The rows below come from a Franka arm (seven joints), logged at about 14 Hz.
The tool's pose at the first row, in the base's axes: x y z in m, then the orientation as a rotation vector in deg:
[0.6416, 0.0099, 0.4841, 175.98, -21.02, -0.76]
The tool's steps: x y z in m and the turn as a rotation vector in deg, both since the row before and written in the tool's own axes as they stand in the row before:
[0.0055, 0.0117, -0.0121, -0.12, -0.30, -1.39]
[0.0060, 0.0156, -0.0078, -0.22, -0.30, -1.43]
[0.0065, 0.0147, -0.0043, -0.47, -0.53, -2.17]
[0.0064, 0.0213, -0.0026, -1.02, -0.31, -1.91]
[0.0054, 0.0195, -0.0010, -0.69, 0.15, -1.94]
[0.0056, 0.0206, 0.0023, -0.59, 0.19, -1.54]
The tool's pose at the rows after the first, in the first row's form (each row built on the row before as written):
[0.6444, -0.0022, 0.4967, 176.14, -18.89, -1.29]
[0.6471, -0.0183, 0.5052, 176.18, -16.68, -1.84]
[0.6508, -0.0337, 0.5102, 176.06, -13.33, -2.81]
[0.6540, -0.0555, 0.5139, 175.29, -10.33, -3.47]
[0.6571, -0.0754, 0.5162, 174.78, -7.31, -3.40]
[0.6609, -0.0965, 0.5156, 174.30, -4.92, -3.24]

